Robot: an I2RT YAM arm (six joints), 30 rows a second.
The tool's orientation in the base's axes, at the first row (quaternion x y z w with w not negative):
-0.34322 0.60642 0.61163 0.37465
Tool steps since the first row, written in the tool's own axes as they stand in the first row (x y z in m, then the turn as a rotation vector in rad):
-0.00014 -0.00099 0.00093 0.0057 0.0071 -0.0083
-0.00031 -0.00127 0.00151 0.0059 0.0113 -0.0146
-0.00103 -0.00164 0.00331 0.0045 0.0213 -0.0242
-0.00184 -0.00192 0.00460 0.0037 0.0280 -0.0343
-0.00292 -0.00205 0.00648 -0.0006 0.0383 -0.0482
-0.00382 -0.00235 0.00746 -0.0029 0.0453 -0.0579
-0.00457 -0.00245 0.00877 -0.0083 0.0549 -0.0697
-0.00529 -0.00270 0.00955 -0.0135 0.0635 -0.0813
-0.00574 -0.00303 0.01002 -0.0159 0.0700 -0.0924
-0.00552 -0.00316 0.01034 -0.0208 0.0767 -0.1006
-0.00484 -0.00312 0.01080 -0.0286 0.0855 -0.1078
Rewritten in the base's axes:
0.00097 0.00091 -0.00033 -0.0093 -0.0079 -0.0018
0.00131 0.00147 -0.00030 -0.0132 -0.0142 -0.0001
0.00205 0.00324 0.00020 -0.0216 -0.0236 0.0057
0.00273 0.00449 0.00081 -0.0275 -0.0337 0.0093
0.00343 0.00632 0.00175 -0.0349 -0.0476 0.0177
0.00416 0.00725 0.00242 -0.0402 -0.0572 0.0228
0.00466 0.00853 0.00306 -0.0464 -0.0691 0.0318
0.00525 0.00927 0.00359 -0.0518 -0.0808 0.0402
0.00577 0.00972 0.00384 -0.0567 -0.0918 0.0452
0.00579 0.01005 0.00359 -0.0605 -0.1001 0.0524
0.00544 0.01054 0.00303 -0.0647 -0.1075 0.0633

